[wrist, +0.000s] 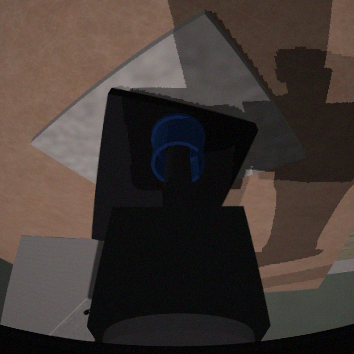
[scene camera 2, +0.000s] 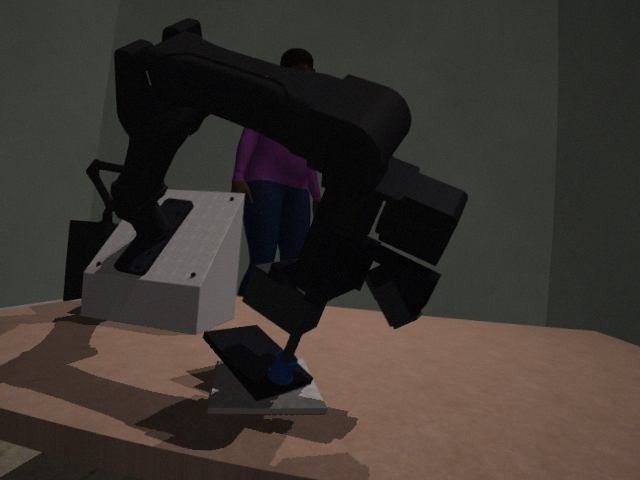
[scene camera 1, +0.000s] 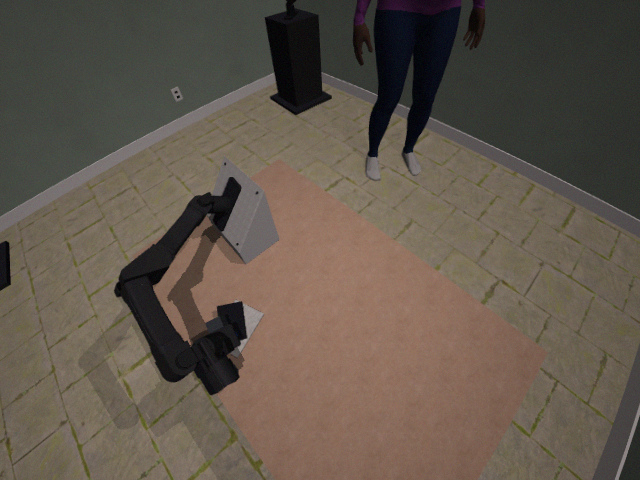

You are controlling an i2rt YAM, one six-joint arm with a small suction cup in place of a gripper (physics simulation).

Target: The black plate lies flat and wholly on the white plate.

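Places are measured from the arm's base along level axes (x ahead, y left, z up), in metres.
Where they show: hand at its tool point: (wrist: 177, 129) (scene camera 2: 276, 383); arm's base at its link origin: (scene camera 2: 157, 235) (scene camera 1: 227, 204).
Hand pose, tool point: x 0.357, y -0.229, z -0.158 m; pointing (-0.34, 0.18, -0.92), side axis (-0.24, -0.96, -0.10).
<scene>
Things, the pixels of their centre, and the offset from my tool point. Level surfaces: height alone.
- black plate at the middle of its body: (wrist: 160, 189) (scene camera 2: 256, 357) (scene camera 1: 231, 322) dx -0.033, dy +0.018, dz +0.020 m
- white plate at the middle of its body: (wrist: 158, 144) (scene camera 2: 264, 381) (scene camera 1: 236, 327) dx -0.021, dy +0.019, dz -0.008 m
- brown table top at its surface level: dz -0.011 m
The black plate (scene camera 1: 233, 311) (scene camera 2: 235, 353) (wrist: 111, 160) is tilted steeply above the white plate. In scene camera 2 its left, far side is raised, and its low corner hangs over the white plate's near part. Whether that corner touches is hard to tell. The white plate (scene camera 1: 253, 321) (scene camera 2: 230, 400) (wrist: 65, 130) lies flat on the table, turned relative to the black one. My gripper, a blue suction cup (scene camera 2: 282, 369) (wrist: 178, 132), is on and sits against the black plate's upper face, near its low end. The arm hides part of both plates in scene camera 1.
The arm's base is fixed on a grey sloped block (scene camera 1: 264, 227) (scene camera 2: 139, 304) (wrist: 50, 275) on the brown table top (scene camera 1: 372, 330) (scene camera 2: 465, 382). The arm casts shadows over the plates. A person (scene camera 1: 413, 56) and a black pedestal (scene camera 1: 297, 56) stand beyond the table.
</scene>
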